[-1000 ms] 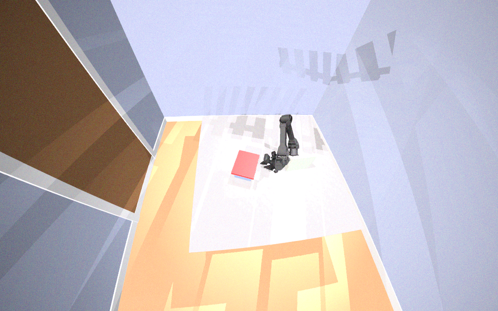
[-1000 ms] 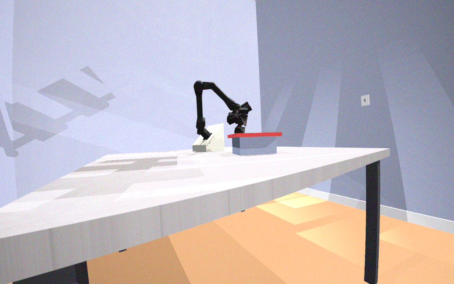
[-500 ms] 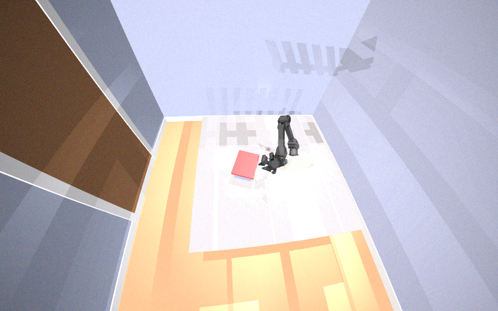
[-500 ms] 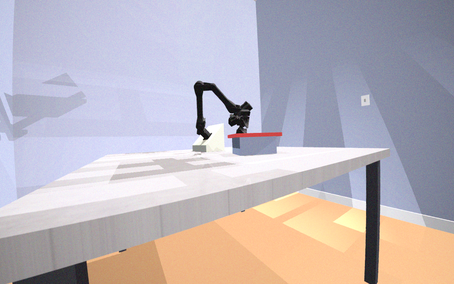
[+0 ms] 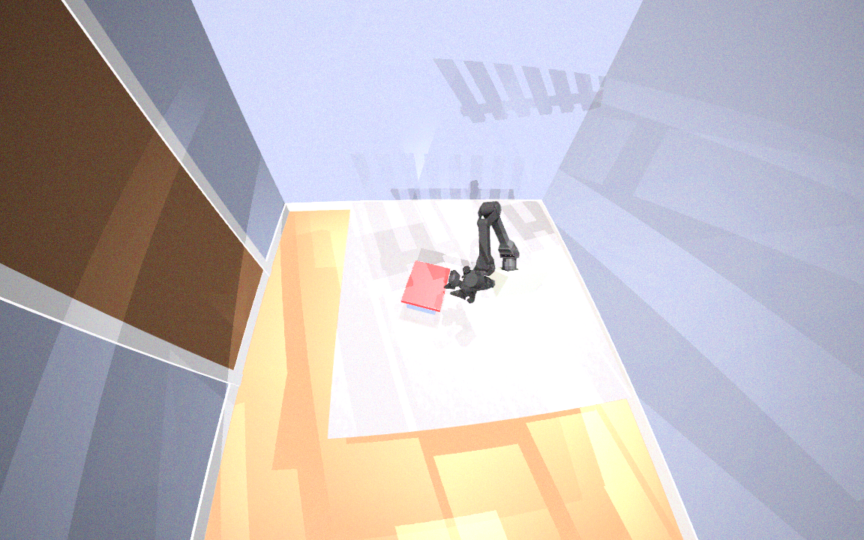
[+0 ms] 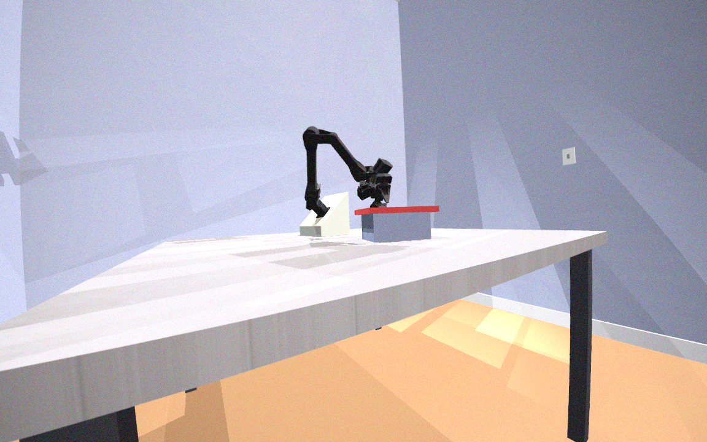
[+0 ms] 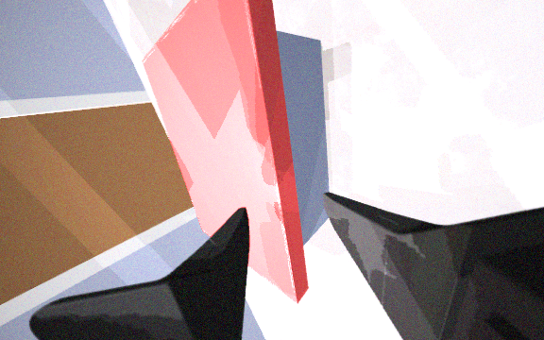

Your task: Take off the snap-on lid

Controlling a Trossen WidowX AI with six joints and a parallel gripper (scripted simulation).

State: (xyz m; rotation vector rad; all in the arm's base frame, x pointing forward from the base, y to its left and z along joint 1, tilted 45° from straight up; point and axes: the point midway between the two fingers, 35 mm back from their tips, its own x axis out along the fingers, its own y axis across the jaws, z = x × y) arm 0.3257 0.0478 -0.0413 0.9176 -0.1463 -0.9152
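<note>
Now: the red lid 8 cm ahead of my gripper tip, 6 cm to the right of it and 1 cm below it. The rest, counted from my gripper tip: blue-grey storage box 8 cm ahead, 6 cm to the right, 6 cm below.
</note>
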